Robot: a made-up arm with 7 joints.
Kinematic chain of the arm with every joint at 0, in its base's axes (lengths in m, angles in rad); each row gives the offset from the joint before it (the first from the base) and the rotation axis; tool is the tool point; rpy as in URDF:
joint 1: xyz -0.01 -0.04 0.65 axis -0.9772 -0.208 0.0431
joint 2: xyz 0 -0.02 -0.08 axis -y
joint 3: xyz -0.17 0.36 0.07 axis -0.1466 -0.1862 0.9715
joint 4: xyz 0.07 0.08 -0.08 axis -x
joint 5: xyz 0.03 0 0.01 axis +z
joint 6: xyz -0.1 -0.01 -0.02 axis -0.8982 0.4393 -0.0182
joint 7: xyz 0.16 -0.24 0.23 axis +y
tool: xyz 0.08 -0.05 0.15 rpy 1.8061 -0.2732 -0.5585
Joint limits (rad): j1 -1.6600..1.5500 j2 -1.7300..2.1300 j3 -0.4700..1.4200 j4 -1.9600..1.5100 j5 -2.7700..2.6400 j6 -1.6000..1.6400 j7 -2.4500..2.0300
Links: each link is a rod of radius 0.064 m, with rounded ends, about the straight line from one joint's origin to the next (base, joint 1, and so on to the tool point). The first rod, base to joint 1, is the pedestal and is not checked.
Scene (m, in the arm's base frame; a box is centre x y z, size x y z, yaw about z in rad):
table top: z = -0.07
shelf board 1: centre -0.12 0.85 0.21 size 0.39 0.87 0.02 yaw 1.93
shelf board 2: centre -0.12 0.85 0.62 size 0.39 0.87 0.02 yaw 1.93
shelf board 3: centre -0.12 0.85 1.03 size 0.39 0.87 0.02 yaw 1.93
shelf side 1: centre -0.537 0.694 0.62 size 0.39 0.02 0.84 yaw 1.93
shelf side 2: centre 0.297 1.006 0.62 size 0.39 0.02 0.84 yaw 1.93
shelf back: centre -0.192 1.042 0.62 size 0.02 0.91 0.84 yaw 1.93
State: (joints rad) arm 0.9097 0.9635 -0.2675 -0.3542 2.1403 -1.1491 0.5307
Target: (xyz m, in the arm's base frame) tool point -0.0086 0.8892 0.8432
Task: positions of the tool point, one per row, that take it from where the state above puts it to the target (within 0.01 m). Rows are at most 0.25 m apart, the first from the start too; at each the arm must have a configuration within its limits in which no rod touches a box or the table.
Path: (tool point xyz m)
1: 0.1804 0.6304 0.5131
2: 0.2822 0.6204 0.6179
3: 0.3636 0.5970 0.6673
4: 0.4037 0.5920 0.6804
5: 0.2903 0.7070 0.8240
6: 0.1333 0.8086 0.8834
7: -0.0086 0.8892 0.8432

